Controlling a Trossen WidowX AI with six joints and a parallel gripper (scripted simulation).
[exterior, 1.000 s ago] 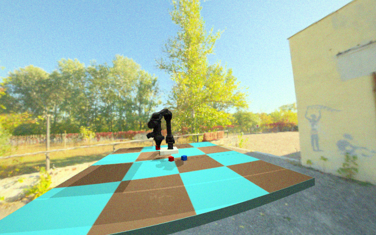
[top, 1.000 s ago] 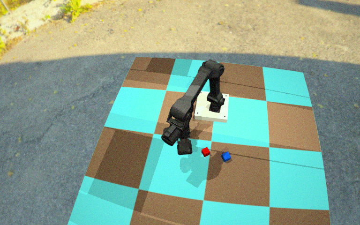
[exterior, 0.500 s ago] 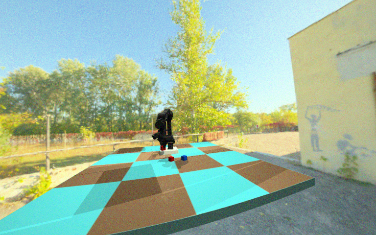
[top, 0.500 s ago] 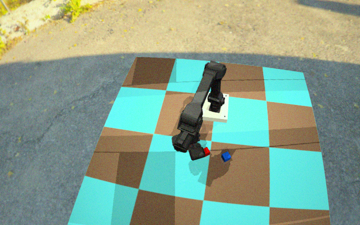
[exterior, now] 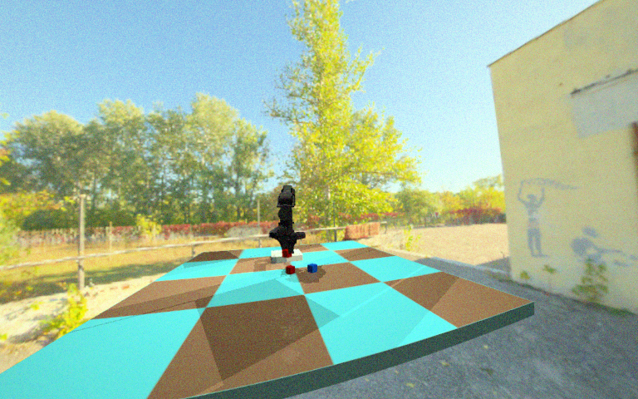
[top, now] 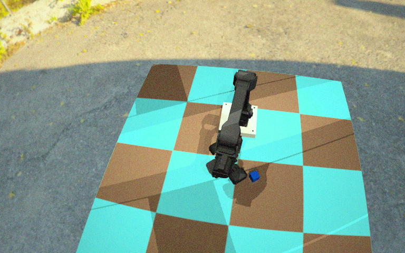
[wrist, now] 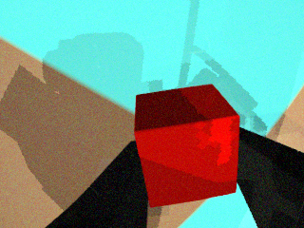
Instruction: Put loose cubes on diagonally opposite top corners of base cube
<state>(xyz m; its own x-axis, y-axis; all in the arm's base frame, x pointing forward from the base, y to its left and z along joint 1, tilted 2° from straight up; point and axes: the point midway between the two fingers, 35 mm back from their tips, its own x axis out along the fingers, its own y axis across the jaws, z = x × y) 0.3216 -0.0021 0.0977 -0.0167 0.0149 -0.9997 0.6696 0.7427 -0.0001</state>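
The blue base cube is 12 cm to the left of my gripper tip, 9 cm below it and 4 cm behind it.
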